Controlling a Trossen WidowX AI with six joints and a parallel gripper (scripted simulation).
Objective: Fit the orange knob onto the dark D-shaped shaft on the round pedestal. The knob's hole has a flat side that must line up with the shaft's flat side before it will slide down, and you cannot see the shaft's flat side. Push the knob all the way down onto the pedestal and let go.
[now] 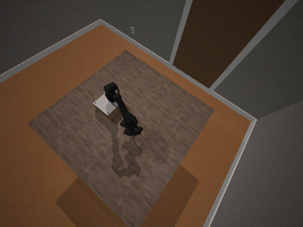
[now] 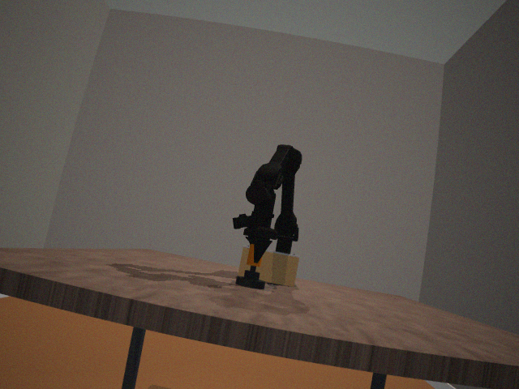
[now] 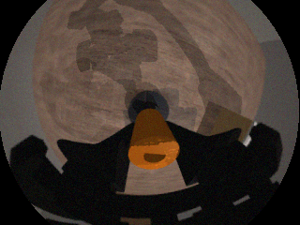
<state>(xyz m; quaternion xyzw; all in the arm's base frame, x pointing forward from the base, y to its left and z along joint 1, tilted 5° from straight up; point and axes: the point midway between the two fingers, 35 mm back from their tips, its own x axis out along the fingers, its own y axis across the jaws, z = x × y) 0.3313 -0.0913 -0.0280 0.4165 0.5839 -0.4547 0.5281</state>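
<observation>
Now: gripper tip 20 mm below the orange knob. The rest, counted from my gripper tip: pedestal 40 mm below.
</observation>
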